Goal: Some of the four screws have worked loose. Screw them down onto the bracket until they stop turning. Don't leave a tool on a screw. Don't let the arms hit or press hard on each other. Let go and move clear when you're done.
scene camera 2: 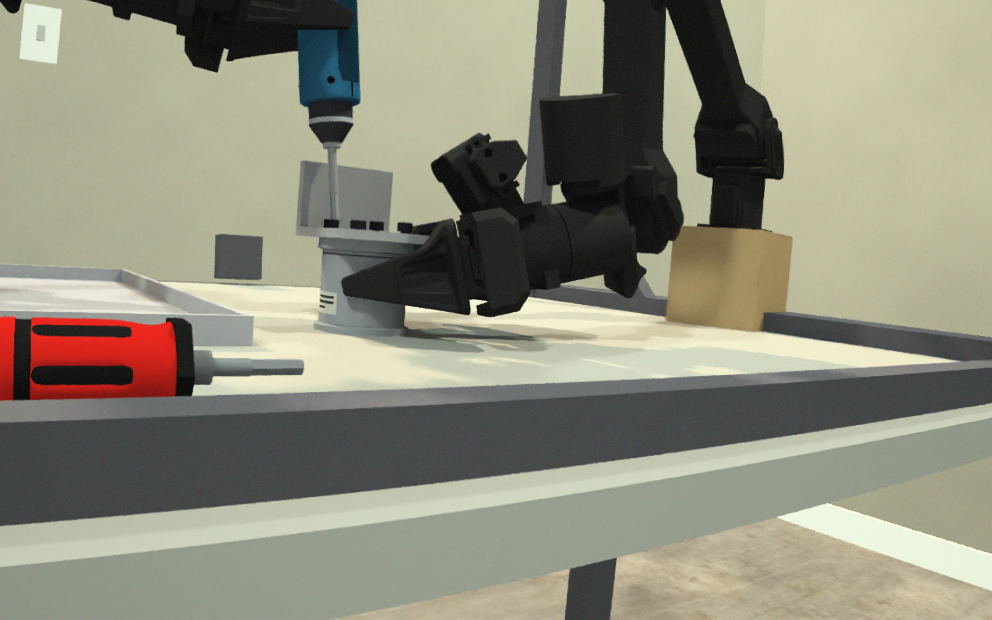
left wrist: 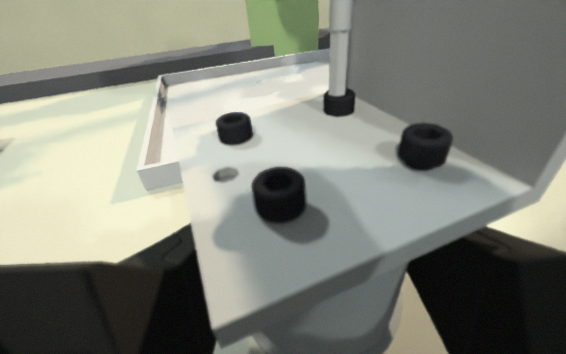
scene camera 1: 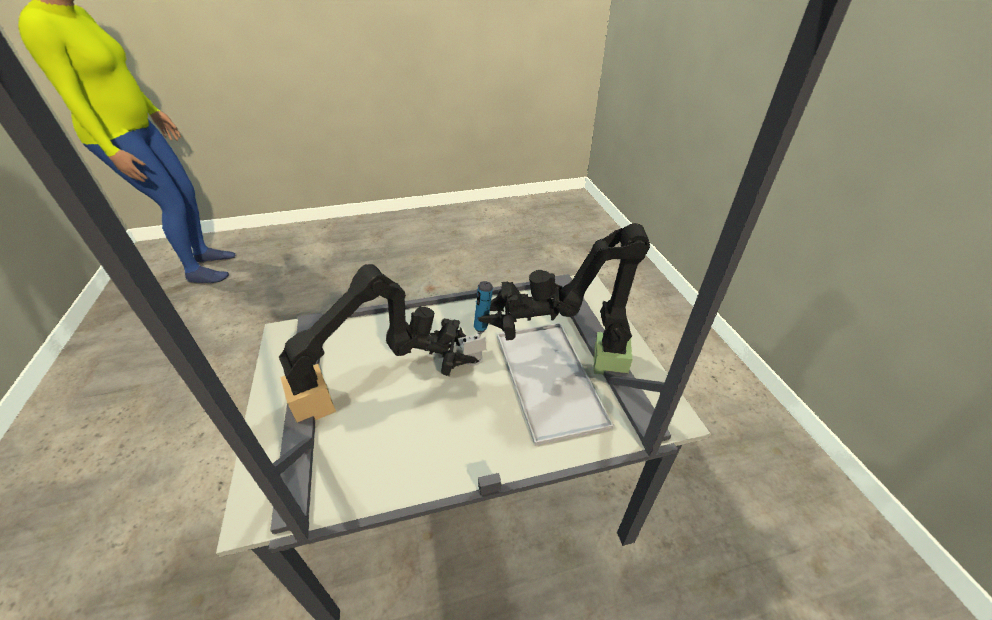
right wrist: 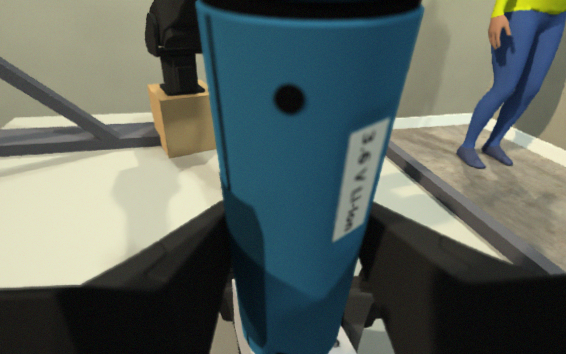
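Seen in the pictures: left gripper, fingertip midpoint: (scene camera 2: pixel 336 286) (left wrist: pixel 312 206) (scene camera 1: pixel 478 352); right gripper, fingertip midpoint: (scene camera 2: pixel 344 30) (scene camera 1: pixel 478 313) (right wrist: pixel 292 211); left arm's base at its link origin: (scene camera 1: pixel 303 382) (right wrist: pixel 182 89); right arm's base at its link origin: (scene camera 1: pixel 614 345).
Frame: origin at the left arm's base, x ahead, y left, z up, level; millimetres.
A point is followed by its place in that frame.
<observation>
A pale bracket (scene camera 1: pixel 475 346) {x 472, y -95, z -18 mm} (scene camera 2: pixel 358 197) {x 464, y -88, z -15 mm} (left wrist: pixel 360 210) {x 453, y -52, z -38 mm} sits on a grey round base (scene camera 2: pixel 358 315) {x 498, y -41, z -92 mm} (left wrist: pixel 330 305) {x 453, y -45, z -65 mm}. My left gripper (scene camera 1: pixel 470 350) {x 492, y -71, z -76 mm} (scene camera 2: pixel 384 257) (left wrist: pixel 310 280) is shut on that base, below the bracket's plate. My right gripper (scene camera 1: pixel 485 312) {x 490, y -85, z 95 mm} (scene camera 2: pixel 327 18) {x 490, y -85, z 95 mm} (right wrist: pixel 292 211) {x 490, y -85, z 95 mm} is shut on an upright blue electric screwdriver (scene camera 1: pixel 482 298) {x 492, y -111, z 169 mm} (scene camera 2: pixel 329 69) {x 510, y -72, z 63 mm} (right wrist: pixel 300 150) {x 520, y -105, z 137 mm}. Its bit meets the back screw (scene camera 2: pixel 330 223) {x 495, y -78, z -35 mm} (left wrist: pixel 339 103) {x 487, y -78, z -34 mm}. The near screw (left wrist: pixel 279 196) {x 459, y -38, z -31 mm} and right screw (left wrist: pixel 425 147) {x 454, y -71, z -32 mm} look raised; the left screw (left wrist: pixel 234 129) {x 493, y -45, z -33 mm} looks lower. The bit's tip is hidden in the screw head.
A red-handled tool (scene camera 2: pixel 80 358) {x 738, y 110, z -85 mm} lies near the table's edge in scene camera 2. A shallow tray (scene camera 1: pixel 572 436) {x 572, y -449, z -97 mm} (scene camera 2: pixel 245 330) {x 597, y -17, z -96 mm} (left wrist: pixel 159 176) {x 590, y -26, z -96 mm} lies beside the bracket. Dark frame posts (scene camera 1: pixel 753 168) {x 718, y -566, z 649 mm} rise at the table's sides. A person (scene camera 1: pixel 117 95) stands beyond the table.
</observation>
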